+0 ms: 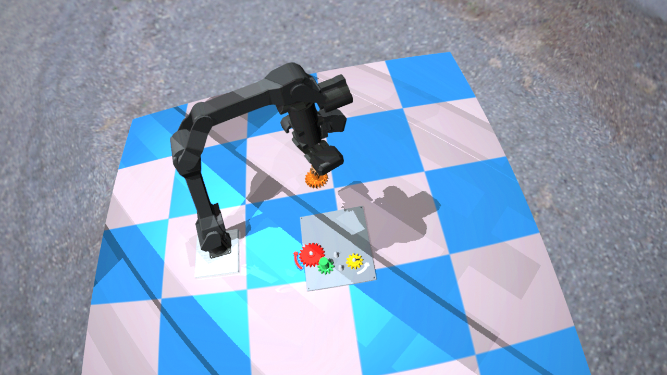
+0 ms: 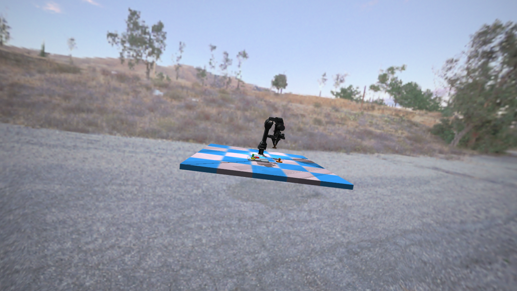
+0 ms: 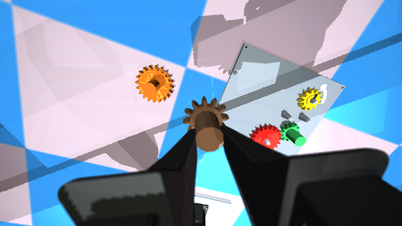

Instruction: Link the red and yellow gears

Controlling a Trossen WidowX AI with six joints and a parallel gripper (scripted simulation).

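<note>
Now: gripper tip 50 mm past the green gear, 200 mm to the left of it and 140 mm above it. The rest, counted from my gripper tip: brown gear (10 mm below); red gear (80 mm behind, 150 mm to the right, 150 mm below); orange gear (10 mm behind, 80 mm to the left, 150 mm below).
</note>
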